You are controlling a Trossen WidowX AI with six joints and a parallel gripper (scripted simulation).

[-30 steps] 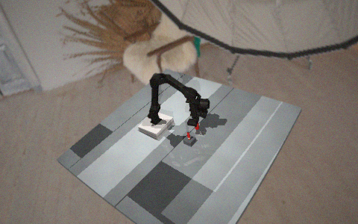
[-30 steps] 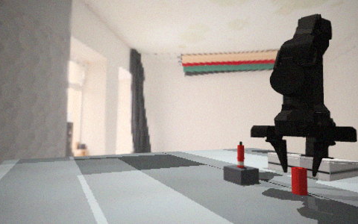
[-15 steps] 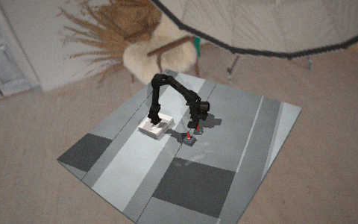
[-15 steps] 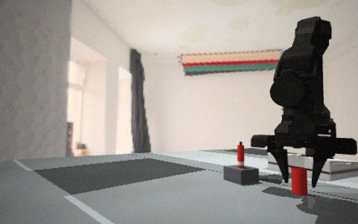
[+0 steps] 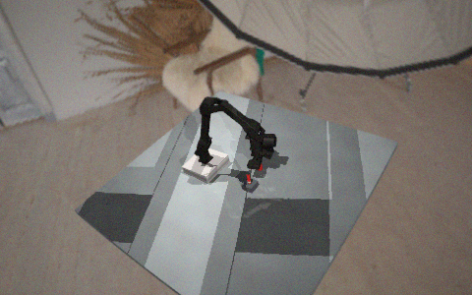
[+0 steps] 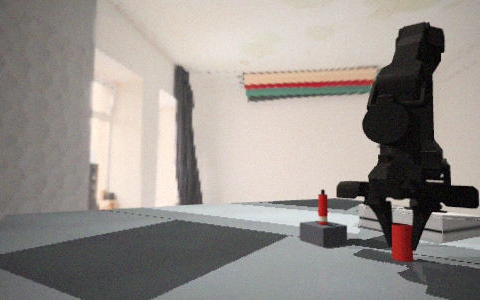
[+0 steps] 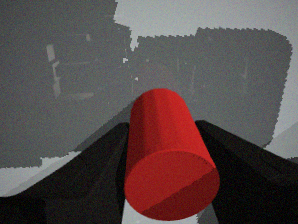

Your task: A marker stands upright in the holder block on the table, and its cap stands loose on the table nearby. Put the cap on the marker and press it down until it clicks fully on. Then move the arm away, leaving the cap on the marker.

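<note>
The grey holder block lies 40 mm ahead of my gripper tip and 130 mm to the right of it. Also, from my gripper tip: red cap 10 mm above.
</note>
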